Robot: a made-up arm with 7 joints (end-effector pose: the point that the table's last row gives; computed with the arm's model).
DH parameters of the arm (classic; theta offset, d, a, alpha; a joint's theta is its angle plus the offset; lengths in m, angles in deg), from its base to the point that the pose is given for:
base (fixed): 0 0.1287 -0.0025 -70
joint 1: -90 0.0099 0.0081 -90
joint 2: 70 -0.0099 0.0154 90
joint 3: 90 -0.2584 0.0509 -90
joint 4: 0 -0.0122 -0.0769 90
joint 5: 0 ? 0.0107 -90
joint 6: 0 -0.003 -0.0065 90
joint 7: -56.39 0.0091 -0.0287 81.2
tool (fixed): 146.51 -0.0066 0 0
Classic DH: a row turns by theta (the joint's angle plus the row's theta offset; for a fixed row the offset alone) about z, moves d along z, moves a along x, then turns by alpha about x.
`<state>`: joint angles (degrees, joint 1 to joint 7).
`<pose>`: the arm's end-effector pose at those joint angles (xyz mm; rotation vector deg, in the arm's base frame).
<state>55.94 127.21 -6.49 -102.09 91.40 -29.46 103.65</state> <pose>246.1 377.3 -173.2 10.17 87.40 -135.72</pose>
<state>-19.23 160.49 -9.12 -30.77 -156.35 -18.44 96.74</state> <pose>32.4 251.7 795.7 81.65 -43.92 -57.37</pose>
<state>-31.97 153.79 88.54 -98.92 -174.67 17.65 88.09</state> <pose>-273.9 -266.9 494.5 -96.61 -13.99 99.74</pose>
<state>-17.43 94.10 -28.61 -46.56 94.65 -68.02 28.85</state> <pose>352.5 628.1 87.0 60.57 100.14 2.92</pose>
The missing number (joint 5, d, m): -0.4368
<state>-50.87 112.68 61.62 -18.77 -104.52 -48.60 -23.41</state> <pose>-63.8 599.7 503.2 28.05 -88.88 -82.24</pose>
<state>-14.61 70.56 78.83 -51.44 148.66 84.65 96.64</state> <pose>69.7 641.2 241.6 63.86 -58.86 -144.60</pose>
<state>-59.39 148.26 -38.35 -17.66 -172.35 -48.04 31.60</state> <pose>-268.8 515.3 580.0 33.57 -7.74 24.66</pose>
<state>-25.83 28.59 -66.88 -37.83 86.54 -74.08 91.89</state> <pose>376.2 36.3 -482.5 49.16 28.84 -105.72</pose>
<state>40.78 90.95 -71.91 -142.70 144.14 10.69 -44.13</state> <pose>-168.5 -16.1 -232.2 -15.94 -30.45 131.81</pose>
